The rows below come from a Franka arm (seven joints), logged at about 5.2 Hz.
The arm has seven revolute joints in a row. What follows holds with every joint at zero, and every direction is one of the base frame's. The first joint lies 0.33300 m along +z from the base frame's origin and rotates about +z. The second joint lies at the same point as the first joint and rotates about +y. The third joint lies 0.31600 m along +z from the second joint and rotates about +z. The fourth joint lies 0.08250 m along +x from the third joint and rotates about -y. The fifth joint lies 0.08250 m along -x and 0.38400 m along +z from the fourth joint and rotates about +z. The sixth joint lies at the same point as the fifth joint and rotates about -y. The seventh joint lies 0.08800 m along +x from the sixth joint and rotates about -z. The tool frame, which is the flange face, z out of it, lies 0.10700 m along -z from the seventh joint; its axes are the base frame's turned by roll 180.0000, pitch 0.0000 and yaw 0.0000 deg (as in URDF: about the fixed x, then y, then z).
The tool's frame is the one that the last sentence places.
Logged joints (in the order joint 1, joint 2, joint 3, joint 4, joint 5, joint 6, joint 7), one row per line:
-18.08, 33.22, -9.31, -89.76, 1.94, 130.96, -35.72
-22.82, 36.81, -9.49, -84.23, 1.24, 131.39, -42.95
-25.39, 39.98, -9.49, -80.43, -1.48, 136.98, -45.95
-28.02, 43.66, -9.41, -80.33, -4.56, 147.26, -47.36
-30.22, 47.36, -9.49, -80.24, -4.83, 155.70, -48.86
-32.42, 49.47, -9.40, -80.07, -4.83, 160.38, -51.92
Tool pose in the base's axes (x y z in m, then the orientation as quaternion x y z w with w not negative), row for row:
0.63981, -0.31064, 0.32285, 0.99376, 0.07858, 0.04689, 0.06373
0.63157, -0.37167, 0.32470, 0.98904, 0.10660, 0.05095, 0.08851
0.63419, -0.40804, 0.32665, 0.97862, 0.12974, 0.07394, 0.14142
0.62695, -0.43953, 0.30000, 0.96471, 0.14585, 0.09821, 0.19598
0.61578, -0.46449, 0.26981, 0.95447, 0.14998, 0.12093, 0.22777
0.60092, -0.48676, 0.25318, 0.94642, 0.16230, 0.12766, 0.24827
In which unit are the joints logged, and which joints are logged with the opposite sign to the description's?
The joints are logged in degrees. Opposite sign: none.
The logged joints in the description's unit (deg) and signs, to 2 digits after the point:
-18.08, 33.22, -9.31, -89.76, 1.94, 130.96, -35.72
-22.82, 36.81, -9.49, -84.23, 1.24, 131.39, -42.95
-25.39, 39.98, -9.49, -80.43, -1.48, 136.98, -45.95
-28.02, 43.66, -9.41, -80.33, -4.56, 147.26, -47.36
-30.22, 47.36, -9.49, -80.24, -4.83, 155.70, -48.86
-32.42, 49.47, -9.40, -80.07, -4.83, 160.38, -51.92

